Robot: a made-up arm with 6 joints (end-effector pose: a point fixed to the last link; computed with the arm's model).
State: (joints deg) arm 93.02 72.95 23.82 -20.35 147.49 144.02
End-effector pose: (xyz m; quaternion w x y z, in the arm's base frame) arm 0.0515 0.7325 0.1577 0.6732 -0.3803 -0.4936 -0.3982
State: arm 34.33 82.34 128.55 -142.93 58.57 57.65
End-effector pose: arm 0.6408 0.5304 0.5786 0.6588 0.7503 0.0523 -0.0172
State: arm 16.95 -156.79 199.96 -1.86 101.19 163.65
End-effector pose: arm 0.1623 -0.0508 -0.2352 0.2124 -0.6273 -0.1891 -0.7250
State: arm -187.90 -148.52 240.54 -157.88 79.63 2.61
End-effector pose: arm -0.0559 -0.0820 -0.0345 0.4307 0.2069 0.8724 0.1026
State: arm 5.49 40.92 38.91 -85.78 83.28 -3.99
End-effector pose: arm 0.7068 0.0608 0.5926 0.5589 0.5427 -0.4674 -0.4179
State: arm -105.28 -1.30 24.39 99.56 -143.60 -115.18
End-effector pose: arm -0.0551 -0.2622 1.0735 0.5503 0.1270 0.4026 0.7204
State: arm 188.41 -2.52 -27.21 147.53 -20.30 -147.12
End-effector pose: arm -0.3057 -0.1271 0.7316 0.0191 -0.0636 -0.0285 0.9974
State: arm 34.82 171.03 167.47 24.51 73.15 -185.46
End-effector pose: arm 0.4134 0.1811 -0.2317 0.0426 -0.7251 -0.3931 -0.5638
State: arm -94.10 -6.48 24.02 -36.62 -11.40 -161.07
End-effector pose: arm -0.0965 -0.2681 0.9619 0.0350 0.7242 -0.6534 0.2176
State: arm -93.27 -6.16 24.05 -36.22 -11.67 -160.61
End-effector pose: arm -0.0932 -0.2728 0.9610 0.0353 0.7293 -0.6503 0.2097
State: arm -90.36 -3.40 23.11 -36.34 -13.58 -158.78
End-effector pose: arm -0.0793 -0.3111 0.9410 0.0081 0.7527 -0.6363 0.1689
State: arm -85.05 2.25 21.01 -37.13 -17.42 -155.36
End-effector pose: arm -0.0437 -0.3823 0.8932 0.0473 -0.7938 0.6002 -0.0867
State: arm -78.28 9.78 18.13 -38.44 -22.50 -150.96
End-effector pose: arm 0.0185 -0.4593 0.8187 0.1133 -0.8372 0.5345 0.0247
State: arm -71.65 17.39 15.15 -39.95 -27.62 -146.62
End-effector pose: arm 0.0927 -0.5131 0.7336 0.1705 -0.8657 0.4505 0.1364
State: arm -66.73 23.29 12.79 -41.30 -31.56 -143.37
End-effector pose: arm 0.1526 -0.5374 0.6624 0.2099 -0.8752 0.3767 0.2193
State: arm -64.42 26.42 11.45 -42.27 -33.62 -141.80
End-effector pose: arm 0.1819 -0.5446 0.6227 0.2322 -0.8746 0.3373 0.2597
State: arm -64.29 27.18 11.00 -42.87 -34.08 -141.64
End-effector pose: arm 0.1850 -0.5465 0.6119 0.2430 -0.8720 0.3312 0.2662
